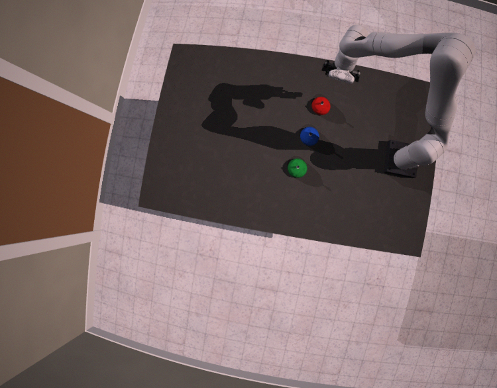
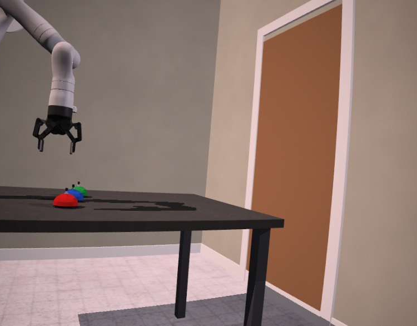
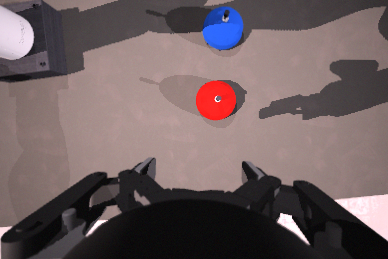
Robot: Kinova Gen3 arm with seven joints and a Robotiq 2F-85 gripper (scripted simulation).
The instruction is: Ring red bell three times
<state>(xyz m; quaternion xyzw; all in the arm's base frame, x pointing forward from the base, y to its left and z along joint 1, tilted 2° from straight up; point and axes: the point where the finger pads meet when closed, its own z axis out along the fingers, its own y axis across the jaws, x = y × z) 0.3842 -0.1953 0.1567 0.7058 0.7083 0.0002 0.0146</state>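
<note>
Right now the red bell is 15 cm below my hand, 8 cm to the left of it and 3 cm ahead of it. From my hand the other things lie so: blue bell 23 cm to the left, 15 cm below, 4 cm ahead; then green bell 38 cm to the left, 15 cm below, 5 cm ahead.
</note>
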